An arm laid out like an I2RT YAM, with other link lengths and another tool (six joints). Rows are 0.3 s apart.
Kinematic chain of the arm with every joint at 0, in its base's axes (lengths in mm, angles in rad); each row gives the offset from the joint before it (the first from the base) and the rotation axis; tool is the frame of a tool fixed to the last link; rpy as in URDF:
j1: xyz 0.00 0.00 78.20 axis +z
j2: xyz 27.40 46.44 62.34 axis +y
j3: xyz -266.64 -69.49 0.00 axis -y
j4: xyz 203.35 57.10 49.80 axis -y
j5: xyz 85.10 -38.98 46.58 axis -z
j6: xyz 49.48 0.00 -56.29 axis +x
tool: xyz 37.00 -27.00 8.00 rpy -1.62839 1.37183 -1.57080
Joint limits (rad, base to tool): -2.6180..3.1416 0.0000..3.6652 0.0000..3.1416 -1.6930..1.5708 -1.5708..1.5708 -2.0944..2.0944
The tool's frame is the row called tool.
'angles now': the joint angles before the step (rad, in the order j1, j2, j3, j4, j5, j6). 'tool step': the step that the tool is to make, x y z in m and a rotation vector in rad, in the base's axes. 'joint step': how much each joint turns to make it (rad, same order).
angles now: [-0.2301, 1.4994, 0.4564, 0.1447, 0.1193, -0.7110]
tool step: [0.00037, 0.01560, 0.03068, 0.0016, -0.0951, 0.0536]
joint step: [0.0536, -0.1426, 0.0190, -0.0703, -0.0157, 0.0137]
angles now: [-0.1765, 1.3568, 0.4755, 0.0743, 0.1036, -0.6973]
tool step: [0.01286, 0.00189, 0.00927, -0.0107, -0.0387, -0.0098]
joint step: [0.0250, 0.0236, 0.0407, 0.0203, 0.0275, 0.0218]
